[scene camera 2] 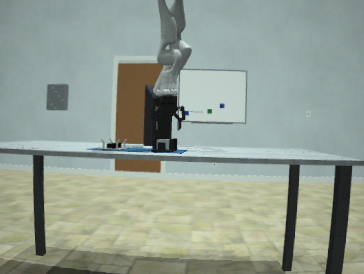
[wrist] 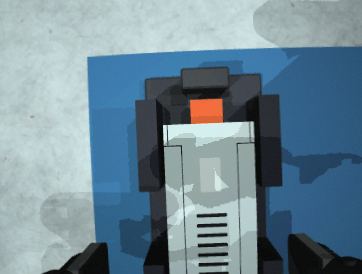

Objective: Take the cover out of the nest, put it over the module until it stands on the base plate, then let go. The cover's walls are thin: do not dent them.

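Note:
The cover (scene camera 2: 164,143) (wrist: 210,200) is a pale grey box with dark slots on top. It sits in the black nest (scene camera 2: 172,147) (wrist: 270,145), between its side walls, with an orange block at one end. My gripper (scene camera 2: 164,135) (wrist: 201,254) is open and empty. It points down over the nest, with one finger on each side of the cover and a gap on both sides in the wrist view. In the scene view, the black module (scene camera 2: 114,145) stands among pale upright posts to the left of the nest; its base plate is too small to make out.
The nest stands on a blue mat (scene camera 2: 137,150) (wrist: 112,150) on the grey table (scene camera 2: 250,155) (wrist: 40,125). A tall dark panel (scene camera 2: 149,117) rises behind the gripper. The posts around the module stick up above it.

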